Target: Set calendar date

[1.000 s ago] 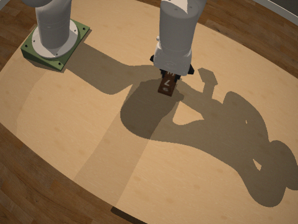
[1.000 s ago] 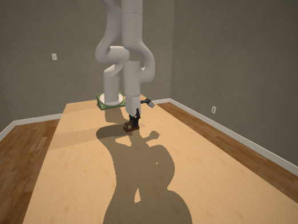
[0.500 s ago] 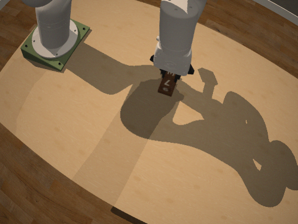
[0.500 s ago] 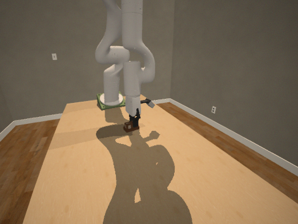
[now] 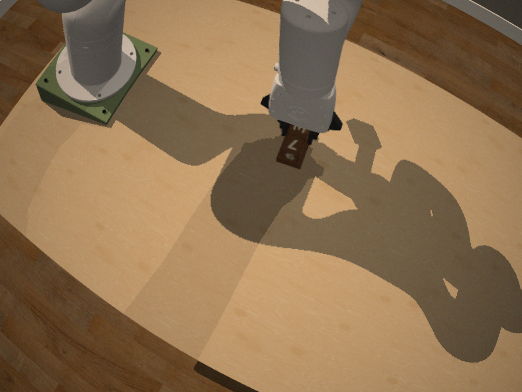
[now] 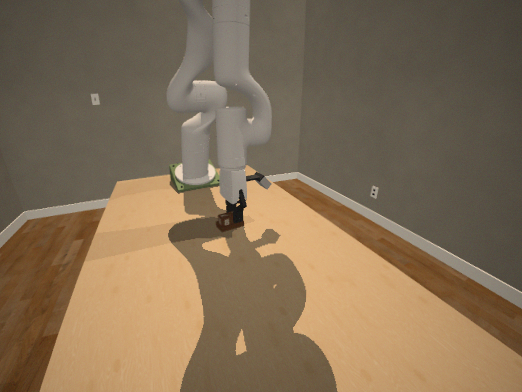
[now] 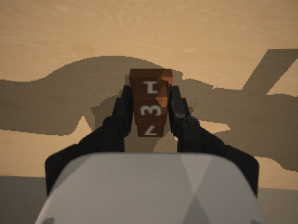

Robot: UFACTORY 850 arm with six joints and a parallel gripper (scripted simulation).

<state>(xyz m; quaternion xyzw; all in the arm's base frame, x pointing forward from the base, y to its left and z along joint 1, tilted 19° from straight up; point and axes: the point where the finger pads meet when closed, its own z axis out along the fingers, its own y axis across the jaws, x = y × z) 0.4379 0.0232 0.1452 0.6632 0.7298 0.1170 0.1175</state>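
Now: hand 30 mm above the tray and 20 mm to the left of it.
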